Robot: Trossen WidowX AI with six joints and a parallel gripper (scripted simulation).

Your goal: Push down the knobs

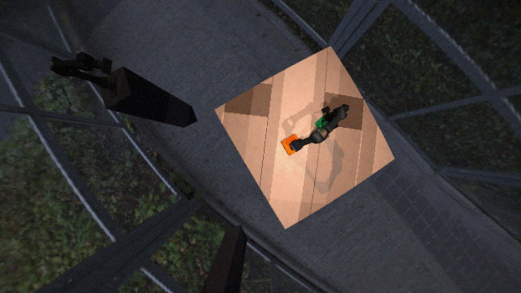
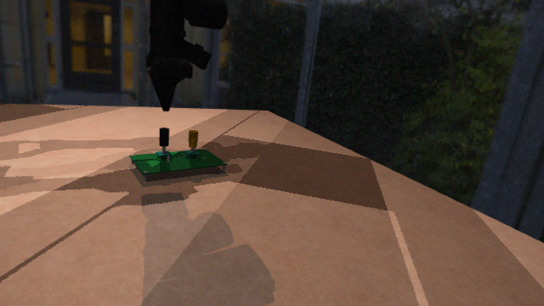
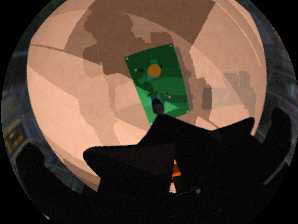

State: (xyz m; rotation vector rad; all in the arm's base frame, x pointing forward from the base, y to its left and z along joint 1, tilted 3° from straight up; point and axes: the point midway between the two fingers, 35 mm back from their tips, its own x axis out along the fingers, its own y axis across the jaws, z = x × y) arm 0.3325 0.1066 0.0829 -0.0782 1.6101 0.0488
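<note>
My gripper tip is 6 cm above the potentiometer. The rest, counted from my gripper tip: yellow knob: 5 cm ahead, 6 cm below.
</note>
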